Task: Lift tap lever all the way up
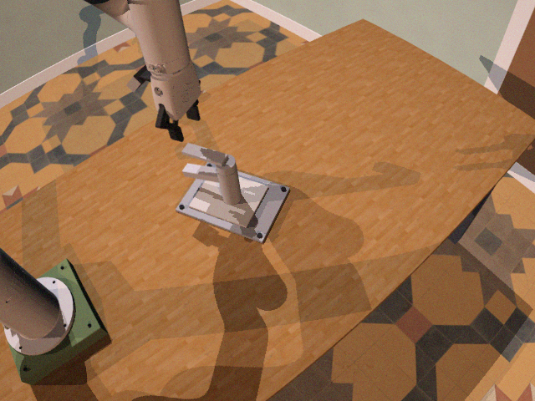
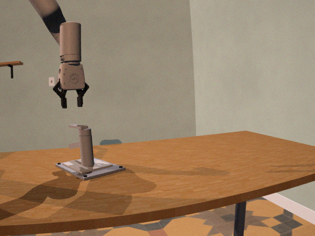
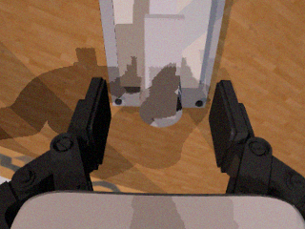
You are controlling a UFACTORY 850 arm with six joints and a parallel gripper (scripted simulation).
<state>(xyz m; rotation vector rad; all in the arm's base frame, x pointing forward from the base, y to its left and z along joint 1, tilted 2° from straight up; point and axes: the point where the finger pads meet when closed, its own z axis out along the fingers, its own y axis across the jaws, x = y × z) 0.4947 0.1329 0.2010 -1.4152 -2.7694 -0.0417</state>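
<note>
Right now my hand is 40 mm short of the lever, 50 mm to the left of it and 100 mm above it. Round my hand: base plate (50 mm ahead, 70 mm to the right, 230 mm below).
</note>
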